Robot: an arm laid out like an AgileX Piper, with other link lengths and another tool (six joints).
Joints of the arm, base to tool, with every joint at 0 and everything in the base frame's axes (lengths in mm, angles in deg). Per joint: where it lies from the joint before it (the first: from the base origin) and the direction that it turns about. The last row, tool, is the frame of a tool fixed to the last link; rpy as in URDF.
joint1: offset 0 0 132.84 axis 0 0 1
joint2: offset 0 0 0 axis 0 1 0
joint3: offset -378.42 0 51.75 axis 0 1 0
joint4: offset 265.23 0 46.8 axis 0.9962 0 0.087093
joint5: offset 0 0 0 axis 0 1 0
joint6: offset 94.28 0 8.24 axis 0.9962 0 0.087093
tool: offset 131.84 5 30.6 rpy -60.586 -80.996 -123.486
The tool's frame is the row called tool.
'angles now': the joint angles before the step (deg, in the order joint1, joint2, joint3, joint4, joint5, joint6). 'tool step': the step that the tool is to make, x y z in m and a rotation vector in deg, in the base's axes. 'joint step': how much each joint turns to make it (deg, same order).
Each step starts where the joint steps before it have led.
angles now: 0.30 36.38 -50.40 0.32 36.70 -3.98
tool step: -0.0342 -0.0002 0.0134 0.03 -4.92 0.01
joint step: 0.06 -5.89 0.27 -0.08 0.70 0.08
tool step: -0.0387 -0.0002 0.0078 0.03 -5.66 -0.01
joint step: -0.05 -6.88 1.11 0.06 0.12 -0.05
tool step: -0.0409 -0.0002 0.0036 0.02 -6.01 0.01
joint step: 0.01 -7.31 1.15 0.00 0.15 -0.01
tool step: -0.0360 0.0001 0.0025 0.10 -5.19 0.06
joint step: -0.03 -6.07 0.23 0.14 0.65 -0.03
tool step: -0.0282 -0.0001 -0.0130 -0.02 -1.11 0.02
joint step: 0.01 -5.11 0.00 -0.02 4.00 0.01
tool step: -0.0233 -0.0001 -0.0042 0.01 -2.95 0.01
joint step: 0.01 -4.13 0.00 0.00 1.18 0.00
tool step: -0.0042 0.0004 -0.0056 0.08 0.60 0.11
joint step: -0.02 -0.87 -0.10 0.15 1.58 0.00
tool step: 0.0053 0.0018 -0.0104 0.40 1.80 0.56
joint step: 0.03 -0.12 1.15 0.67 0.76 0.01
